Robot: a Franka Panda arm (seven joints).
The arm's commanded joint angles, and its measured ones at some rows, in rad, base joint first. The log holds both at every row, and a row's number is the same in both.
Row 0, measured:
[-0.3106, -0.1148, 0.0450, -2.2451, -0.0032, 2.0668, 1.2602]
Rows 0 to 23, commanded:
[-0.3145, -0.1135, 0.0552, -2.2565, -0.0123, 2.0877, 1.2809]
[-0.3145, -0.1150, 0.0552, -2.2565, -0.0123, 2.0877, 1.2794]
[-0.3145, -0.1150, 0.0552, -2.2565, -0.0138, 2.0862, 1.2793]
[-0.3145, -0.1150, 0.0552, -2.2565, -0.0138, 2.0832, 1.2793]
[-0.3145, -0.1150, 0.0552, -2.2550, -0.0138, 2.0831, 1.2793]
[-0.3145, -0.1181, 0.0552, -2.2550, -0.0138, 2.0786, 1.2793]
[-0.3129, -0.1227, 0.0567, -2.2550, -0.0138, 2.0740, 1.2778]
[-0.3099, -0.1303, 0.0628, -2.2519, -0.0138, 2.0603, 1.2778]
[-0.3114, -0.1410, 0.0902, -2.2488, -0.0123, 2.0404, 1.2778]
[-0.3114, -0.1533, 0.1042, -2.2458, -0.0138, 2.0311, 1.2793]
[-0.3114, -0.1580, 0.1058, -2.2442, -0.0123, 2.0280, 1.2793]
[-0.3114, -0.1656, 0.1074, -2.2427, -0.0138, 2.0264, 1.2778]
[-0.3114, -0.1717, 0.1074, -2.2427, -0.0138, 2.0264, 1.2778]
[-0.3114, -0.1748, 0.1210, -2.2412, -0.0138, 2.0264, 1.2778]
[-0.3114, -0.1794, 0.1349, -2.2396, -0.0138, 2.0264, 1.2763]
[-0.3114, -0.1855, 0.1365, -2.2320, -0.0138, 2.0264, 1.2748]
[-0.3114, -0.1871, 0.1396, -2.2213, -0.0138, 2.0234, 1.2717]
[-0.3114, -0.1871, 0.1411, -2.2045, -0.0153, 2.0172, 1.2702]
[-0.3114, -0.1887, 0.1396, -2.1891, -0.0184, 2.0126, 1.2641]
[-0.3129, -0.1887, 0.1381, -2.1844, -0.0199, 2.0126, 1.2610]
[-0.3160, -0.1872, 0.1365, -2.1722, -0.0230, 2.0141, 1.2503]
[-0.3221, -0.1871, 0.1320, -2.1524, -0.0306, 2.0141, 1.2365]
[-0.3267, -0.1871, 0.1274, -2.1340, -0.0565, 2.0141, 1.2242]
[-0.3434, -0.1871, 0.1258, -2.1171, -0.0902, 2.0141, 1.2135]
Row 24, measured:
[-0.3106, -0.1867, 0.1268, -2.1805, -0.0201, 2.0510, 1.2469]
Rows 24 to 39, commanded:
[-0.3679, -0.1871, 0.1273, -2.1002, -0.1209, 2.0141, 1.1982]
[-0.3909, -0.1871, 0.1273, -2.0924, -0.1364, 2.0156, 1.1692]
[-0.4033, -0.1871, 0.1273, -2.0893, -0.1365, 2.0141, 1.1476]
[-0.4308, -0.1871, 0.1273, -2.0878, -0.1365, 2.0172, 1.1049]
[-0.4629, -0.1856, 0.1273, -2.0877, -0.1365, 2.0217, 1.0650]
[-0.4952, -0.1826, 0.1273, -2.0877, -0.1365, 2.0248, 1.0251]
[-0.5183, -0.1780, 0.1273, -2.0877, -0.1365, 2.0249, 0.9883]
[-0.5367, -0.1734, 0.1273, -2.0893, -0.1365, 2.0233, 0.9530]
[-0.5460, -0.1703, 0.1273, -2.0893, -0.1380, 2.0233, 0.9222]
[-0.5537, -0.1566, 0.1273, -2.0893, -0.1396, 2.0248, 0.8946]
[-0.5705, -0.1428, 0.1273, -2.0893, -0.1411, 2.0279, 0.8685]
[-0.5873, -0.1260, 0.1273, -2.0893, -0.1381, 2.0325, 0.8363]
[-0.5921, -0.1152, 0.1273, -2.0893, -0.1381, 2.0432, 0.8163]
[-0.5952, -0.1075, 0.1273, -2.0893, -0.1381, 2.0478, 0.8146]
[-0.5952, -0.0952, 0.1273, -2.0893, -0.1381, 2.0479, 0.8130]
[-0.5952, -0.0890, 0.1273, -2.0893, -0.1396, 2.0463, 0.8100]
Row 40, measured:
[-0.5804, -0.1202, 0.1125, -2.1068, -0.1226, 2.0511, 0.8320]
